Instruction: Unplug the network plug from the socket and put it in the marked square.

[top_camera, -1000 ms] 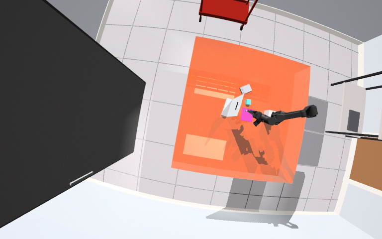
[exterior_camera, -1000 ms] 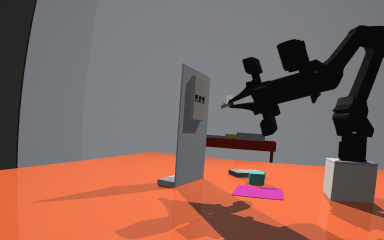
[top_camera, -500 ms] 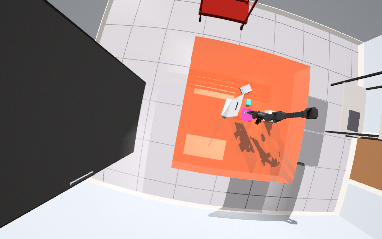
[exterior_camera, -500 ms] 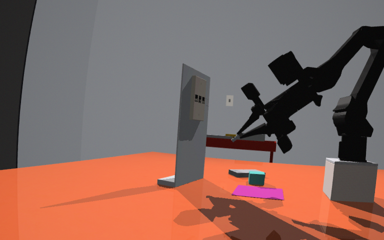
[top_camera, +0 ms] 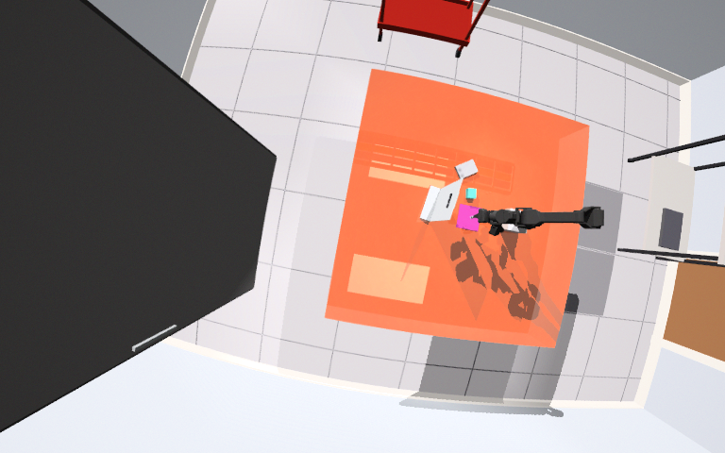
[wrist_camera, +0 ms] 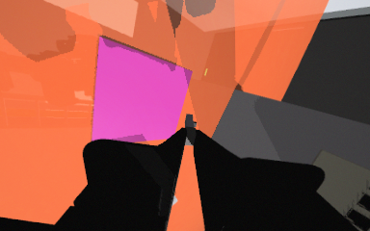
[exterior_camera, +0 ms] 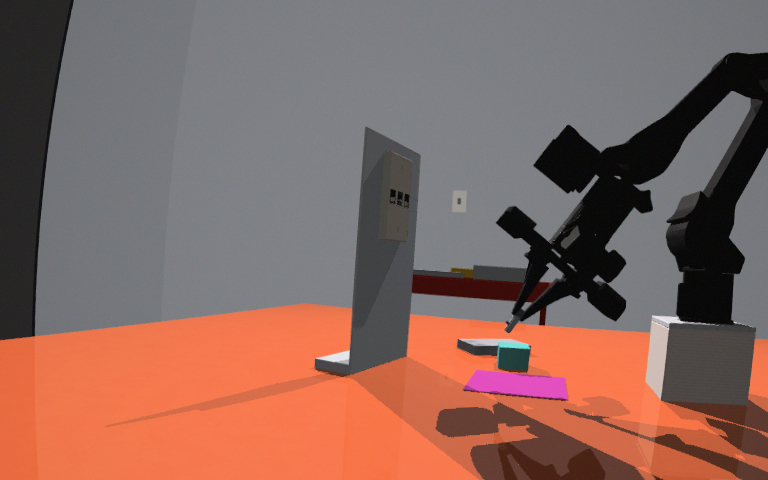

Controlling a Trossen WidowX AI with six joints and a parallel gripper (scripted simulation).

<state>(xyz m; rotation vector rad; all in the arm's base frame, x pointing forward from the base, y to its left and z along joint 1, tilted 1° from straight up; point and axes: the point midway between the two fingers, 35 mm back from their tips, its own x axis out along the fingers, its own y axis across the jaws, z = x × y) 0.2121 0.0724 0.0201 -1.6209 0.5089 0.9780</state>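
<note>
The grey network plug is right at my gripper tip. Round my gripper tip: flat grey block (90 mm ahead, 220 mm to the right, 80 mm below); then pink marked square (10 mm behind, 80 mm below); then upright panel (180 mm ahead, 10 mm to the left, 50 mm above).
</note>
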